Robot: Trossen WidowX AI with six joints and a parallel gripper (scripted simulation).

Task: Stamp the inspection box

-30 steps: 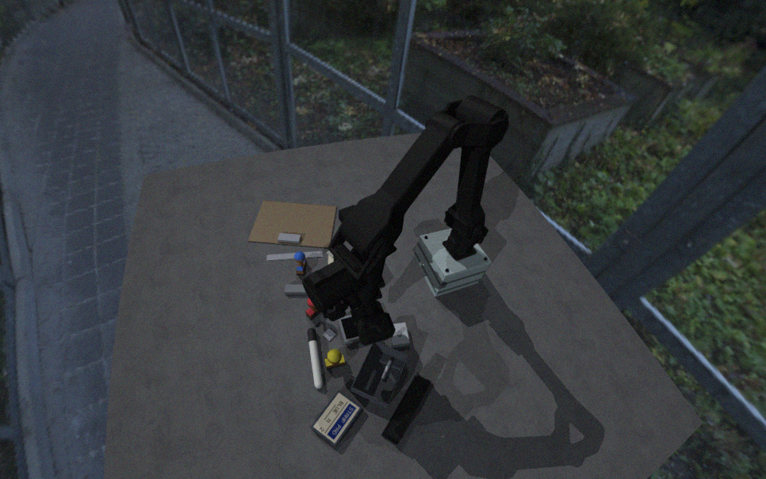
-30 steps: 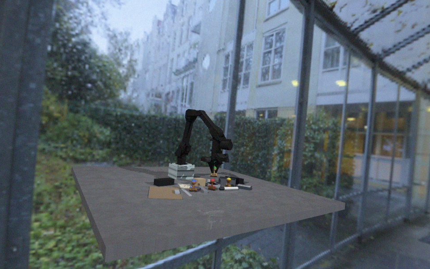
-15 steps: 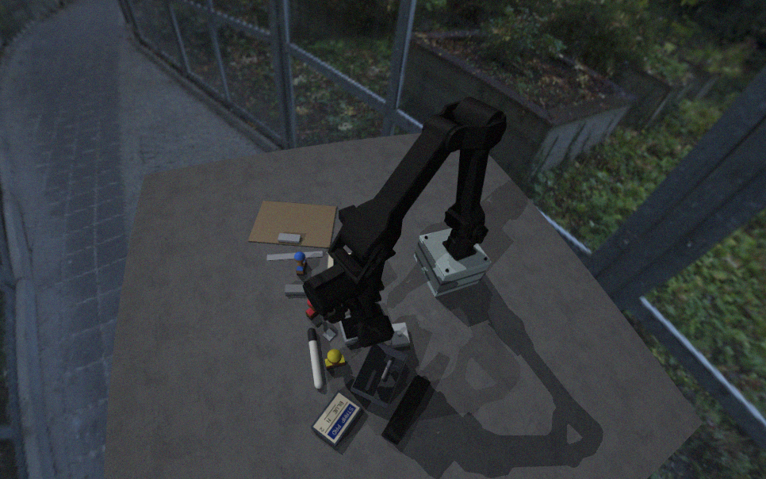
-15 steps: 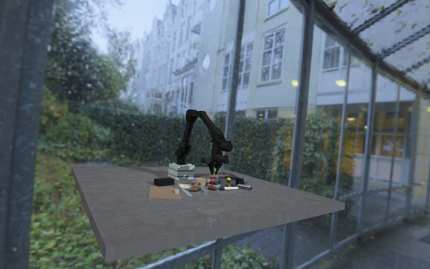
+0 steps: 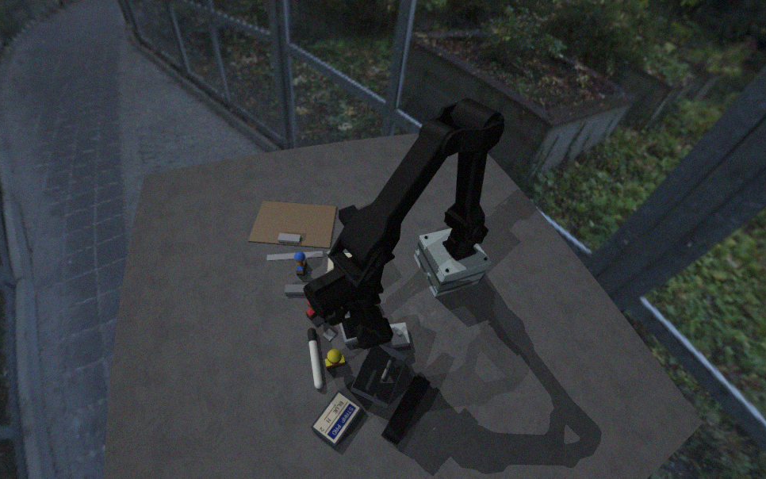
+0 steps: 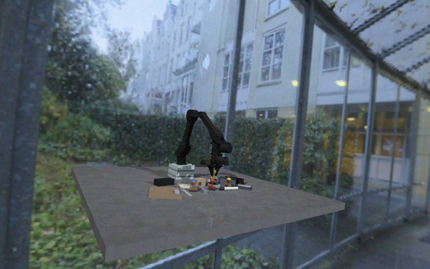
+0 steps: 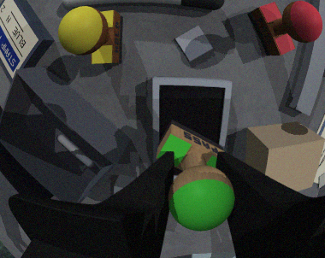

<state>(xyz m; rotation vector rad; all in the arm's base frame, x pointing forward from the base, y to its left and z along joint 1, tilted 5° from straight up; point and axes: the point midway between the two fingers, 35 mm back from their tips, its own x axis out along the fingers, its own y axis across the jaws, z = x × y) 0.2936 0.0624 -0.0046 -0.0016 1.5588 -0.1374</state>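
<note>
Now: the ink pad 6 cm below my gripper tip and 1 cm behind it. The rest, counted from my gripper tip: white block (8 cm behind, 5 cm to the left, 5 cm below); then green-knobbed stamp (right at my gripper tip); then tan box (9 cm to the right, 4 cm below, 3 cm behind).
</note>
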